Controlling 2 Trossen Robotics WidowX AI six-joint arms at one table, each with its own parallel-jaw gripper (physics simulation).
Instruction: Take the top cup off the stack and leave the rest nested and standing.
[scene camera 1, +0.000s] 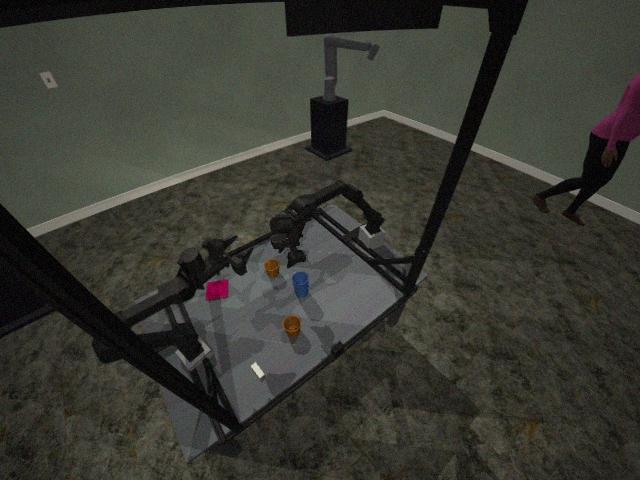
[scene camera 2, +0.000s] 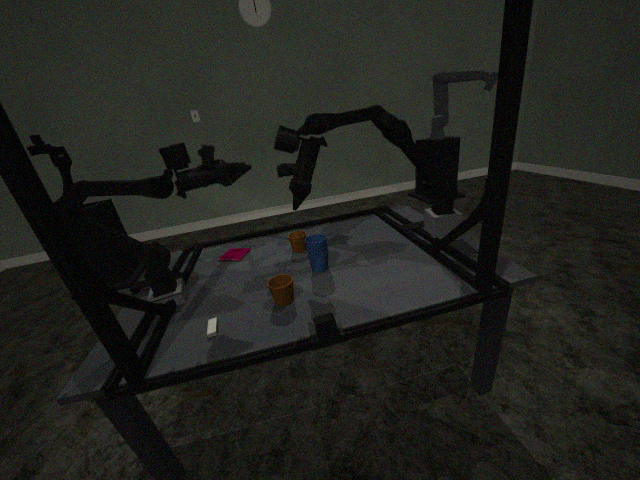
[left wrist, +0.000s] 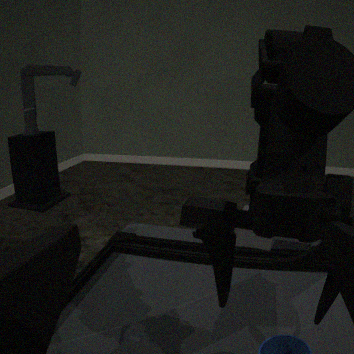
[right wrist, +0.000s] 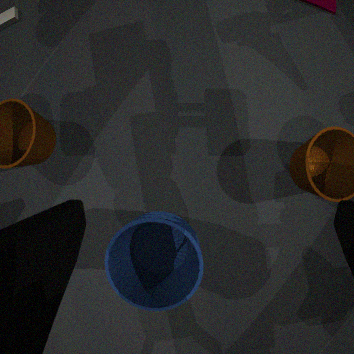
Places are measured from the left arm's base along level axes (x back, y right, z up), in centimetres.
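Pixels of known places: left gripper, fingertip midpoint: (scene camera 1: 244, 241) (scene camera 2: 248, 165) (left wrist: 205, 237); right gripper, fingertip midpoint: (scene camera 1: 283, 260) (scene camera 2: 295, 205) (left wrist: 268, 315) (right wrist: 215, 214); left arm's base at its link origin: (scene camera 1: 192, 350) (scene camera 2: 165, 289); right arm's base at its link origin: (scene camera 1: 372, 229) (scene camera 2: 442, 211).
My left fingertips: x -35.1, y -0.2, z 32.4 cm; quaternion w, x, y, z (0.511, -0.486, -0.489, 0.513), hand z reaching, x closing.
Ahead of a thing's pixels: the offset from my left fingertips to its top centre. "*": to the spot under its first point. Level surfaces: height alone.
A stack of blue cups @[dx -14.1, dy +12.6, dz -25.3 cm] (scene camera 1: 300, 284) (scene camera 2: 317, 252) (right wrist: 154, 261) stands upright near the middle of the grey table @[dz -36.6 cm] (scene camera 1: 358, 297) (scene camera 2: 385, 271). Its rim also shows at the bottom of the left wrist view (left wrist: 284, 345). My right gripper (scene camera 1: 290, 252) (scene camera 2: 296, 202) (left wrist: 268, 315) is open and empty. It points down and hangs above the table just behind the stack. My left gripper (scene camera 1: 237, 252) (scene camera 2: 244, 168) is open and empty. It is held level, high over the table's left side and well away from the stack.
Two single orange cups @[dx -13.5, dy -6.0, dz -30.0 cm] (scene camera 1: 271, 268) @[dx +2.3, dy +22.8, dz -30.0 cm] (scene camera 1: 291, 326) (scene camera 2: 297, 241) (scene camera 2: 281, 289) (right wrist: 15, 133) (right wrist: 330, 163) stand behind and in front of the stack. A pink flat square @[* dx +10.8, dy -19.3, dz -35.9 cm] (scene camera 1: 217, 289) (scene camera 2: 234, 253) and a small white block @[dx +22.9, dy +23.4, dz -35.5 cm] (scene camera 1: 257, 370) (scene camera 2: 211, 326) lie to the left. Black frame posts (scene camera 1: 461, 148) (scene camera 2: 499, 190) edge the table.
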